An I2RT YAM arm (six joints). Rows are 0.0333 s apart.
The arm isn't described. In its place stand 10 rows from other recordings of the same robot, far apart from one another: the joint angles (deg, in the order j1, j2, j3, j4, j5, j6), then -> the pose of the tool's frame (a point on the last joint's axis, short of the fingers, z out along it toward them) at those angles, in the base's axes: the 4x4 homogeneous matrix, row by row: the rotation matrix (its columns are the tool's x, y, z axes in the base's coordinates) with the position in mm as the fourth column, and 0 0 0 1 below.
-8.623, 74.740, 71.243, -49.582, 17.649, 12.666 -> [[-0.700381 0.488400 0.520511 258.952], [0.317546 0.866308 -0.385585 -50.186], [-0.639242 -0.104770 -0.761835 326.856], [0 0 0 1]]
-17.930, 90.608, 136.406, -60.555, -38.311, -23.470 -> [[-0.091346 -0.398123 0.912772 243.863], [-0.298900 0.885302 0.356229 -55.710], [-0.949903 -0.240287 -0.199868 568.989], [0 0 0 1]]
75.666, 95.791, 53.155, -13.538, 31.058, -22.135 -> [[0.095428 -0.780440 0.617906 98.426], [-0.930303 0.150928 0.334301 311.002], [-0.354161 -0.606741 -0.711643 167.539], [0 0 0 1]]
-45.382, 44.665, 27.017, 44.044, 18.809, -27.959 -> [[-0.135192 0.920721 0.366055 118.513], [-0.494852 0.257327 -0.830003 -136.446], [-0.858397 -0.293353 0.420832 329.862], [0 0 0 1]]
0.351, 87.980, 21.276, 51.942, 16.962, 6.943 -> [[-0.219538 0.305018 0.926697 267.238], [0.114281 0.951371 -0.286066 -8.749], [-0.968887 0.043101 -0.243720 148.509], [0 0 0 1]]
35.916, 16.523, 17.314, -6.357, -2.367, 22.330 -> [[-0.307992 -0.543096 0.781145 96.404], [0.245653 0.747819 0.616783 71.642], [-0.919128 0.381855 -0.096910 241.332], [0 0 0 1]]
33.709, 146.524, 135.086, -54.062, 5.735, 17.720 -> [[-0.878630 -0.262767 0.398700 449.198], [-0.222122 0.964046 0.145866 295.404], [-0.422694 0.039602 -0.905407 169.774], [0 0 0 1]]
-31.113, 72.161, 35.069, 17.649, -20.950, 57.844 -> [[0.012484 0.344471 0.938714 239.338], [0.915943 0.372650 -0.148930 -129.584], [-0.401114 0.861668 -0.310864 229.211], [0 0 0 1]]
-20.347, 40.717, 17.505, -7.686, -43.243, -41.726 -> [[-0.161066 -0.542785 0.824283 153.311], [-0.457372 0.781141 0.425005 -30.842], [-0.874568 -0.308550 -0.374070 192.979], [0 0 0 1]]
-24.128, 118.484, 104.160, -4.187, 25.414, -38.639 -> [[-0.688772 0.397571 0.606242 448.971], [-0.309470 0.594972 -0.741779 -217.838], [-0.655607 -0.698531 -0.286764 309.362], [0 0 0 1]]
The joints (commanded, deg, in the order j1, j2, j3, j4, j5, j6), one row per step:
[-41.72 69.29 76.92 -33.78 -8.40 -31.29]
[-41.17 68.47 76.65 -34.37 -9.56 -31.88]
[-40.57 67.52 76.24 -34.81 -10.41 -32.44]
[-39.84 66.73 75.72 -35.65 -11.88 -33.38]
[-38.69 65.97 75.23 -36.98 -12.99 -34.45]
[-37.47 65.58 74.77 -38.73 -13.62 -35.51]
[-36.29 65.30 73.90 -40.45 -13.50 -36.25]
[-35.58 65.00 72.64 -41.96 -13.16 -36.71]
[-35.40 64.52 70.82 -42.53 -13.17 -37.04]
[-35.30 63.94 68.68 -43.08 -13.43 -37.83]
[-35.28 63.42 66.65 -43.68 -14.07 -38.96]
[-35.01 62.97 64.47 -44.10 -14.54 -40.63]
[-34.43 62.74 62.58 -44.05 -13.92 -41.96]
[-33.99 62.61 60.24 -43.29 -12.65 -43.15]
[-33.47 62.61 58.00 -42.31 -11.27 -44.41]
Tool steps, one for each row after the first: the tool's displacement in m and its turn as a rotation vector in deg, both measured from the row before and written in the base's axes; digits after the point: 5 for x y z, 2 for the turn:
[-0.00135 0.00543 0.00087 -0.04 -0.03 1.85]
[-0.00173 0.00568 0.00077 -0.22 -0.07 1.61]
[-0.00085 0.00603 -0.00121 0.12 0.41 2.46]
[-0.00026 0.00739 -0.00203 0.20 0.91 2.61]
[0.00068 0.00642 -0.00401 0.50 1.61 2.27]
[0.00083 0.00538 -0.00671 0.74 2.12 1.44]
[-0.00028 0.00353 -0.00845 0.93 2.24 0.67]
[-0.00123 0.00178 -0.00942 0.86 1.64 0.37]
[-0.00180 0.00196 -0.01080 0.75 1.84 0.77]
[-0.00196 0.00196 -0.01042 0.70 1.76 1.21]
[-0.00130 0.00255 -0.01125 0.26 1.94 1.69]
[0.00005 0.00225 -0.00984 -0.39 1.83 1.02]
[0.00028 0.00095 -0.01185 -0.76 1.94 0.36]
[0.00072 0.00093 -0.01148 -0.98 1.86 0.46]

